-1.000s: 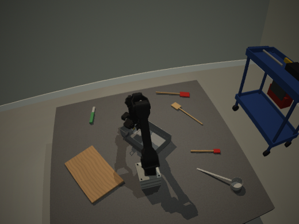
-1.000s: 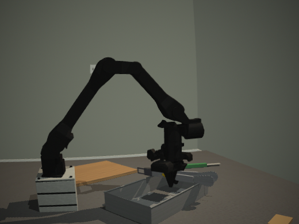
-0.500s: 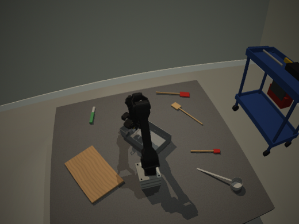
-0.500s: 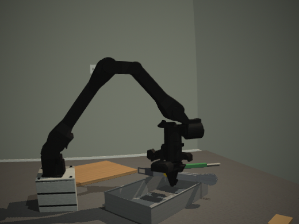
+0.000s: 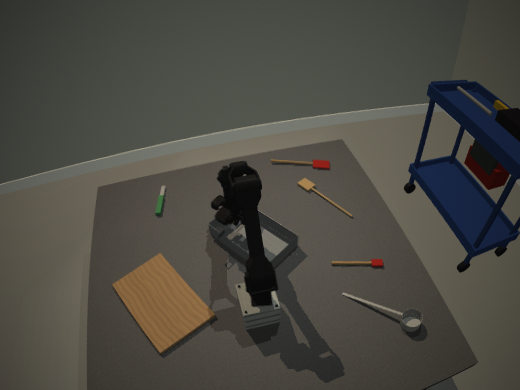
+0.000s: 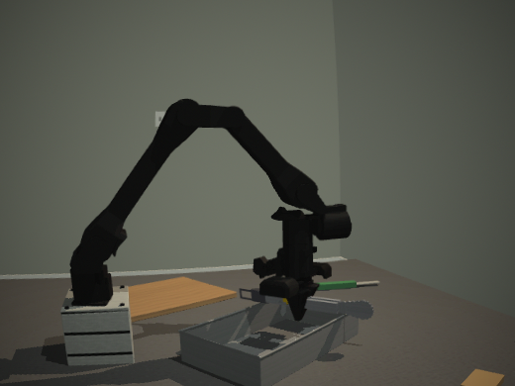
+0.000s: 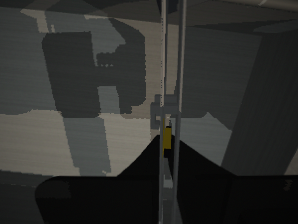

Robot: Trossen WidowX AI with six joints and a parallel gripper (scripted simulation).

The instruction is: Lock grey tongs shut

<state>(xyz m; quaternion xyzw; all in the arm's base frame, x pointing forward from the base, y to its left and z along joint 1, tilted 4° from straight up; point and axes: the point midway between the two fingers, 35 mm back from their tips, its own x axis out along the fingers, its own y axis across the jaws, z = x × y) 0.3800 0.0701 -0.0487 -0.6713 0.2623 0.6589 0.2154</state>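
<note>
My gripper tip is 50 mm past the grey roasting tin and 60 mm to the left of it. The rest, counted from my gripper tip: yellow mark (20 mm behind, 10 mm to the left, 40 mm above); then wooden board (320 mm behind, 290 mm to the left, 30 mm below).
</note>
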